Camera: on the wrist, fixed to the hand. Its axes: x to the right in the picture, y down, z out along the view.
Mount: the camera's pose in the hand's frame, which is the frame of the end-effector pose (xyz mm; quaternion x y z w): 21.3 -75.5 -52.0 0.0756 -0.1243 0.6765 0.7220
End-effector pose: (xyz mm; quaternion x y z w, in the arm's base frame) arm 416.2 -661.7 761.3 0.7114 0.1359 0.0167 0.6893
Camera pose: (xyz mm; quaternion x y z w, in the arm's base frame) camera 412.9 -605.4 686.0 0.6597 -0.4675 0.3797 0.4495
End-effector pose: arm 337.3 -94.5 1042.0 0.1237 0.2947 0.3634 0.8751
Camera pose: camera 360.3 -132.5 959.0 0.4000 0.0478 0.8167 0.4132
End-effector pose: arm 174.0 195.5 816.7 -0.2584 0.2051 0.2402 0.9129
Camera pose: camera 219.1 116.2 793.6 0.0511 0.2276 0.8076 0.5416
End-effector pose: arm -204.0 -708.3 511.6 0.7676 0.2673 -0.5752 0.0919
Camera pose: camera -195.4 -615.0 521.0 0.6705 -0.3812 -0.4687 0.4307
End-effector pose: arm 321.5 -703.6 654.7 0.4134 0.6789 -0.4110 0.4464
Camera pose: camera 232.0 -675.4 662.5 0.7404 0.1239 -0.0975 0.6534
